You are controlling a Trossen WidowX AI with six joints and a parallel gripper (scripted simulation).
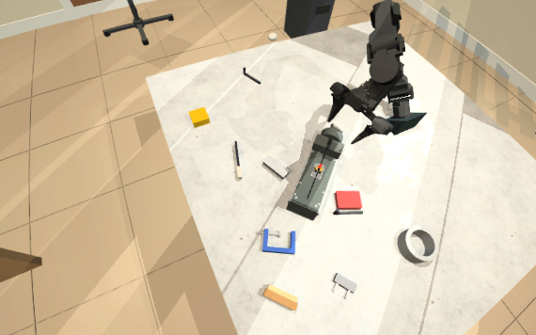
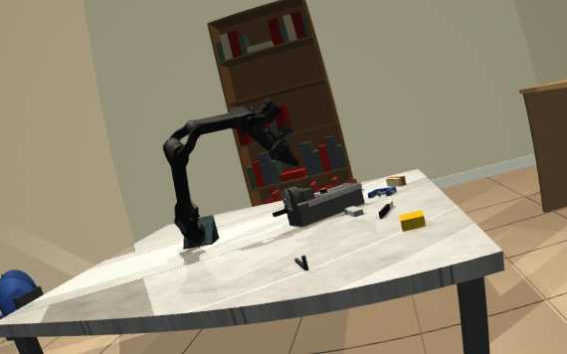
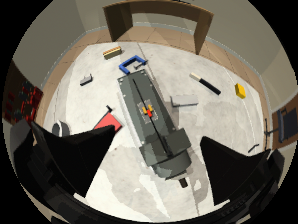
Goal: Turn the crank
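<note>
Now: the crank handle 13 cm below my gripper tip, 8 cm to the right of it and 8 cm behind it. From my gripper tip the other things lie so: grey block: 18 cm below, 14 cm ahead, 8 cm to the right; red pointer: 11 cm below, 5 cm ahead, 2 cm to the left; red block: 18 cm below, 14 cm to the left, 1 cm ahead.
</note>
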